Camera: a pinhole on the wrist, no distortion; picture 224 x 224 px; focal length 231.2 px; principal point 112.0 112.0 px. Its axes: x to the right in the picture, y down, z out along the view. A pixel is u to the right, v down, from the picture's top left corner.
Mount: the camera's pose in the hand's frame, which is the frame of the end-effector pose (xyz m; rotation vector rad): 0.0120 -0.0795 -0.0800 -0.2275 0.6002 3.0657
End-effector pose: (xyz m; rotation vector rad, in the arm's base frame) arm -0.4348 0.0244 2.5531 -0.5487 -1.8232 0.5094
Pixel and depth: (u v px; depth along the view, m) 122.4 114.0 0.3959
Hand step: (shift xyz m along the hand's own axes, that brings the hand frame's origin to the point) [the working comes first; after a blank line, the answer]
In the camera's frame: 0.0178 0.0034 0.3959

-0.0613 0.0658 0.2814
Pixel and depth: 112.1 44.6 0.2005
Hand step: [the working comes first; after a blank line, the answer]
In the camera's frame: 0.0001 -0.0585 0.2005

-0.0141 0.0500 0.0818
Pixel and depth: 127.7 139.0 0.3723
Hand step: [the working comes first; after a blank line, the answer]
In the camera's frame: 0.0253 0.0435 0.3723

-0.0669 0.0197 0.2737
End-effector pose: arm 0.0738 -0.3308 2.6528 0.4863 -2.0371 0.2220
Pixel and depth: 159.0 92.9 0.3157
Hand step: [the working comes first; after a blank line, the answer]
In the camera's frame: 0.0642 -0.0261 0.3157

-0.0948 0.0621 0.1902
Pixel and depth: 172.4 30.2 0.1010
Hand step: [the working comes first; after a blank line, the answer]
In the camera's frame: 0.0264 -0.0357 0.1010

-0.0270 -0.0089 -0.0047
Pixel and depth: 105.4 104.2 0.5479
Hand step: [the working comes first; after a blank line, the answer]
In the camera's frame: -0.0156 -0.0185 0.5479

-0.0488 0.1438 0.4172
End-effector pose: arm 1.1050 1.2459 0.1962 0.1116 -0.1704 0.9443
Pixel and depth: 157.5 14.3 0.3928
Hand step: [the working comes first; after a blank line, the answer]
In the camera's frame: 0.0773 -0.1660 0.3928

-0.1135 0.2205 0.2065
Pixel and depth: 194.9 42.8 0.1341
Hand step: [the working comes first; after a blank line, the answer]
In the camera's frame: 0.0481 -0.0401 0.1341

-0.0529 0.0072 0.0209
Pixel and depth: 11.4 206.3 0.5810
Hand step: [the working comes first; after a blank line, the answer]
In the camera's frame: -0.2528 0.2370 0.5810

0.1718 -0.0760 0.5773
